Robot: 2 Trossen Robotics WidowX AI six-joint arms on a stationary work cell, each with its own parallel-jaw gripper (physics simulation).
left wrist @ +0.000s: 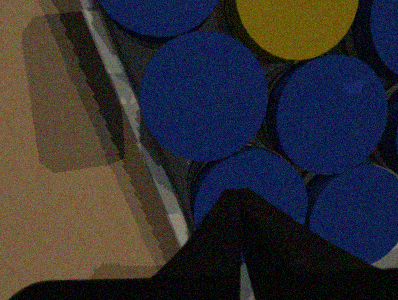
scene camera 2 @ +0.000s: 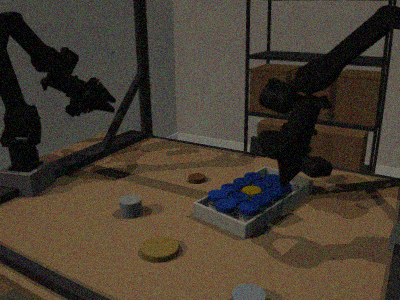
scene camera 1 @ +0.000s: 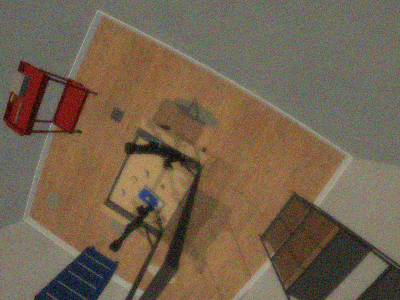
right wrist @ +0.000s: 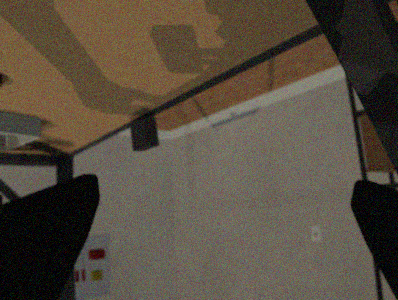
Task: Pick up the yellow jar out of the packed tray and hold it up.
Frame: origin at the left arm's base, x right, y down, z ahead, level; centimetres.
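Seen in the pictures: left gripper, between the fingertips: (left wrist: 236,200) (scene camera 2: 282,186) (scene camera 1: 149,205); right gripper, between the fingertips: (scene camera 2: 115,106) (scene camera 1: 177,167) (right wrist: 226,190); right arm's base, origin of its link: (scene camera 2: 25,166) (scene camera 1: 155,145).
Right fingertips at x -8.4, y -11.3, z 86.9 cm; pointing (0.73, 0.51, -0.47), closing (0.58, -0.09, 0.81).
A point is followed by its place in that frame.
The yellow jar (scene camera 1: 147,198) @[y -0.1, x -8.6, z 35.0 cm] (scene camera 2: 251,190) @[y -0.1, x -8.8, z 34.7 cm] (left wrist: 298,22) @[y -0.1, x -7.5, z 34.6 cm] stands among several blue-lidded jars in the pale tray (scene camera 2: 220,221) @[y 2.7, x -19.9, z 34.1 cm] (left wrist: 116,75) @[y 1.0, x -7.9, z 28.2 cm]. Its yellow lid is cut off by the top edge of the left wrist view. My left gripper (scene camera 2: 285,184) @[y -0.1, x -2.4, z 30.7 cm] (left wrist: 236,200) @[y -0.1, x -2.4, z 30.7 cm] is shut and empty, pointing down at the tray's far end in scene camera 2. Its fingertips overlap a blue jar (left wrist: 255,170) @[y -0.1, x -3.2, z 31.7 cm] in the left wrist view, apart from the yellow jar; whether they touch the blue lid is hard to tell. My right gripper (scene camera 2: 114,103) @[y -11.3, x -8.4, z 86.9 cm] (right wrist: 226,190) @[y -11.3, x -8.4, z 86.9 cm] is open and empty, high above the table.
A grey cylinder (scene camera 1: 145,173) @[y 0.9, x -28.2, z 53.7 cm] (scene camera 2: 131,206) @[y 1.4, x -29.8, z 50.7 cm], a flat yellow disc (scene camera 1: 133,179) @[y 3.2, x -33.6, z 37.4 cm] (scene camera 2: 160,249) @[y 3.2, x -34.3, z 36.0 cm], a small brown disc (scene camera 2: 196,178) @[y 3.2, x -7.0, z 53.6 cm] and another grey cylinder (scene camera 2: 248,292) @[y 2.0, x -33.7, z 16.3 cm] lie around the tray. A dark frame post (scene camera 2: 142,65) @[y -21.5, x 8.0, z 93.5 cm] rises at the table's back corner.
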